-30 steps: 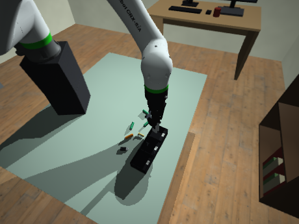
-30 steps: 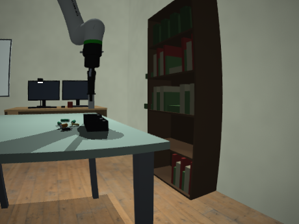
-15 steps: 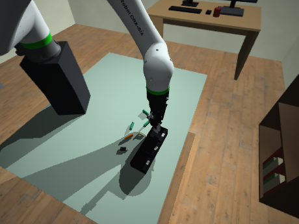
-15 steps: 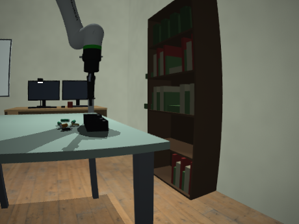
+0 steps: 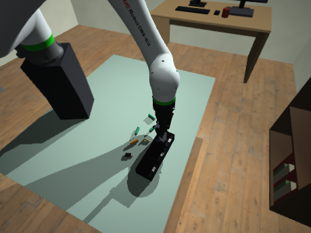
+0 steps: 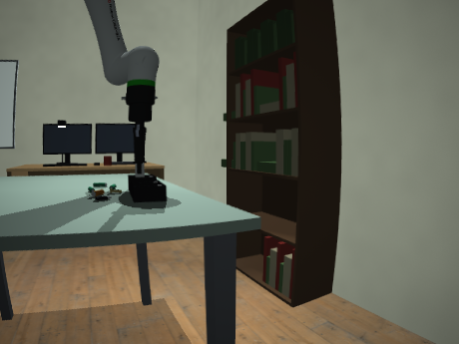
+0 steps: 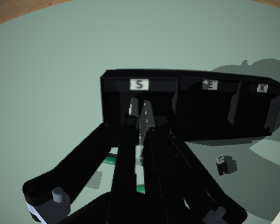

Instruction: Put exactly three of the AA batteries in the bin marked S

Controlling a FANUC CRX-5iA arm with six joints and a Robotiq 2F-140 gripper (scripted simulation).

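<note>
Now: the orange battery 150 mm behind my hand, 50 mm to the right of it and 50 mm below it. Also, from my hand: small dark piece (140 mm behind, 120 mm to the right, 50 mm below); then small yellow piece (90 mm behind, 50 mm below, 10 mm to the right).
</note>
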